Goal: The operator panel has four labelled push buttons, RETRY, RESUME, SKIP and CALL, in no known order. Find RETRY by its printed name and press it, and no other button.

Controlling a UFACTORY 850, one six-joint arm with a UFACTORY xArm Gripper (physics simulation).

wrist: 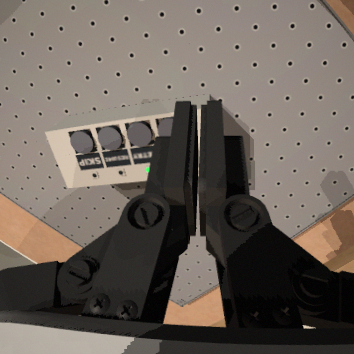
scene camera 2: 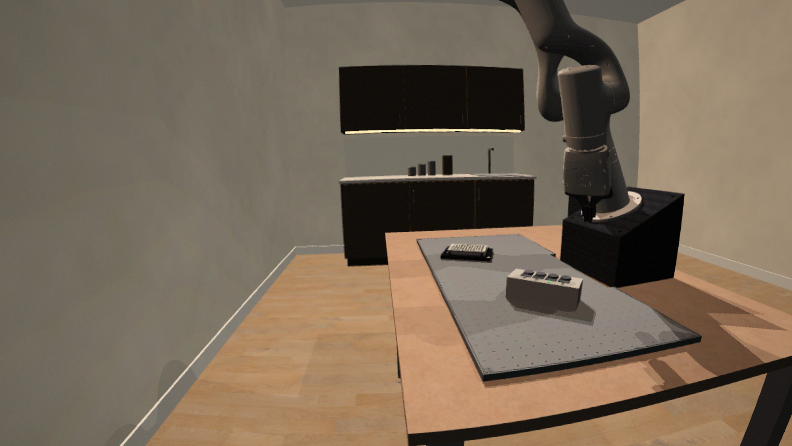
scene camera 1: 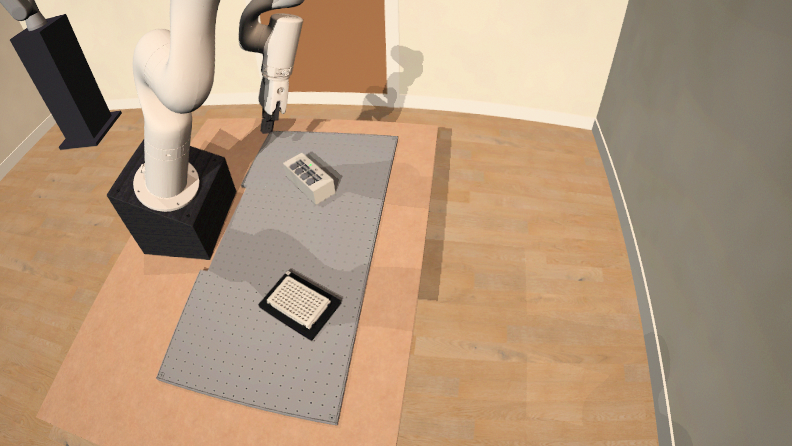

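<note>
The operator panel (scene camera 1: 324,193) (scene camera 2: 543,294) (wrist: 59,157) is a pale box with several round grey buttons in a row on its top. In the wrist view, left to right, the SKIP button (wrist: 82,141), the RESUME button (wrist: 110,137) and the RETRY button (wrist: 139,134) show with upside-down labels. The R of RETRY is hidden by a finger. A fourth button (wrist: 165,126) is partly hidden, its label covered. A green light (wrist: 148,170) glows by the RETRY label. My gripper (scene camera 1: 267,126) (scene camera 2: 588,214) (wrist: 199,130) is shut and empty, above and apart from the panel; its tips overlap the panel's right end in the wrist view.
A white well plate (scene camera 1: 299,301) (scene camera 2: 468,248) sits on a black holder (scene camera 1: 313,332) farther along the perforated board (scene camera 1: 249,354) (scene camera 2: 471,321). The arm's black base block (scene camera 1: 174,235) (scene camera 2: 645,254) stands beside the board on the table (scene camera 1: 105,354) (scene camera 2: 443,401).
</note>
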